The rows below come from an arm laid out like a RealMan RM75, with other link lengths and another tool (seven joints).
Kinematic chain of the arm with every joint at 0, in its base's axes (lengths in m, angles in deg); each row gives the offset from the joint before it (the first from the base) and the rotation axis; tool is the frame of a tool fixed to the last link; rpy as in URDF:
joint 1: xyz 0 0 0.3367 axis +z
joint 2: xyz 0 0 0 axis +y
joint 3: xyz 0 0 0.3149 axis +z
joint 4: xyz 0 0 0 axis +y
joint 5: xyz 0 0 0.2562 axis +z
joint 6: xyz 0 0 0 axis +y
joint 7: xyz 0 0 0.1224 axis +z
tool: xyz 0.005 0.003 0.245 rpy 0 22.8 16.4
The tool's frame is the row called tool.
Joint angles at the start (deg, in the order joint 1, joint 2, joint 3, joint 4, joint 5, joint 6, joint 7): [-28.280, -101.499, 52.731, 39.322, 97.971, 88.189, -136.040]
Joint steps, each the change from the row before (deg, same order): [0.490, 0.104, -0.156, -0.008, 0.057, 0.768, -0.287]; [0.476, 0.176, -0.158, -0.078, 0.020, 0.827, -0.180]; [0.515, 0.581, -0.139, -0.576, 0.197, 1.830, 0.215]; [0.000, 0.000, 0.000, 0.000, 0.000, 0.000, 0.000]
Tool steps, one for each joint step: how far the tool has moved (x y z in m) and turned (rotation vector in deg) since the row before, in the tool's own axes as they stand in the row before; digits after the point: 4 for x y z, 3 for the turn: [-0.0033, 0.0009, -0.0054, 0.015, -0.276, -0.721]; [-0.0030, 0.0009, -0.0057, -0.041, -0.281, -0.652]; [-0.0065, 0.0031, -0.0104, -0.518, -1.012, -0.773]; [0.0000, 0.0000, 0.0000, 0.000, 0.000, 0.000]
